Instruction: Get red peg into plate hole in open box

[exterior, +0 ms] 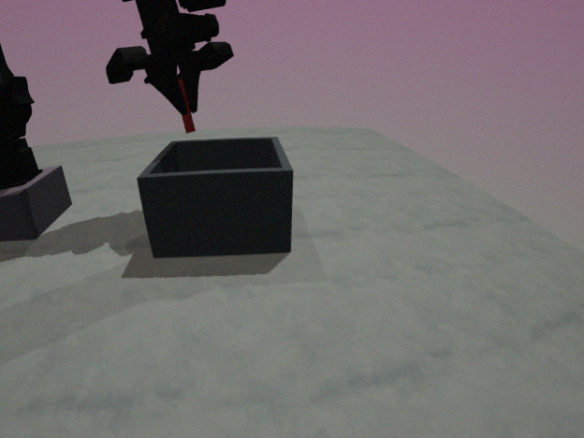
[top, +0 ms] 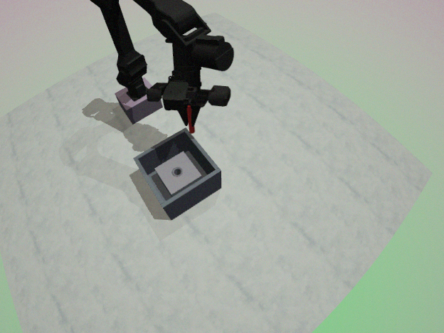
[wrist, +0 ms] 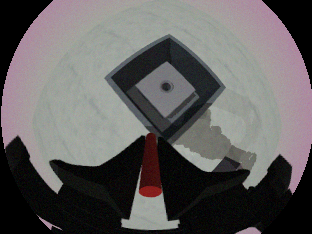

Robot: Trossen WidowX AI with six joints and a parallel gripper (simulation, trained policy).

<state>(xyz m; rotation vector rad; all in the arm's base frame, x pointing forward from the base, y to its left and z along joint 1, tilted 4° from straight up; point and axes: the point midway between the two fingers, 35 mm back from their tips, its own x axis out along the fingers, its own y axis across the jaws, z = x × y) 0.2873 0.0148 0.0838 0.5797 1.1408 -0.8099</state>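
My gripper tip is 4 cm short of the plate, 8 cm to the left of it and 9 cm above it. From my gripper tip the other things lie so: dark box (4 cm ahead, 8 cm to the right, 11 cm below); red peg (1 cm behind, 1 cm to the left, 1 cm above).
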